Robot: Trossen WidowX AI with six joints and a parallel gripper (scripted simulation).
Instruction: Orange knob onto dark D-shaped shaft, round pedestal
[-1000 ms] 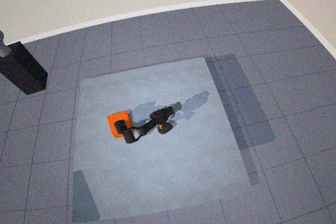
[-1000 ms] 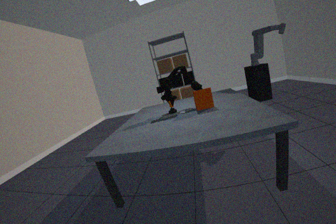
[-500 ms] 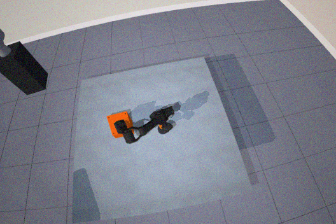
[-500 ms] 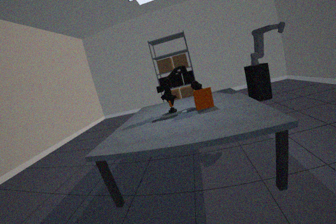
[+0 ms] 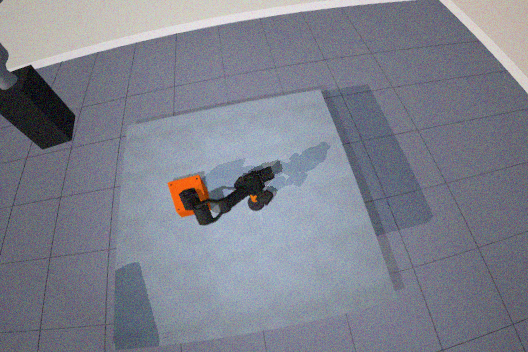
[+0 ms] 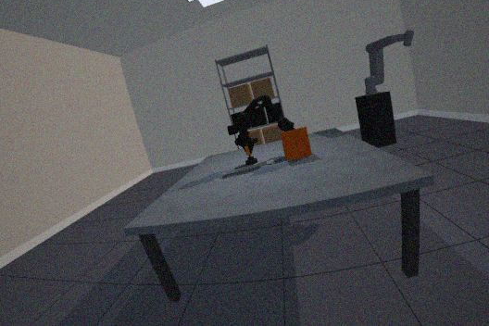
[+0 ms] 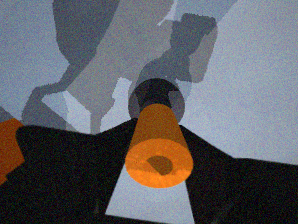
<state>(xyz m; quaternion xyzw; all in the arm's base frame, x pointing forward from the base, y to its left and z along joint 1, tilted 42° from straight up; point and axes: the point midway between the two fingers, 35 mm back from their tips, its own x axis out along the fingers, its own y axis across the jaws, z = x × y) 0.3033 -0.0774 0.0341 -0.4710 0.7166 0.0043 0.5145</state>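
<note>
Now: gripper tip 20 mm below the orange knob. The rest, counted from my gripper tip: dark round pedestal 40 mm below.
</note>
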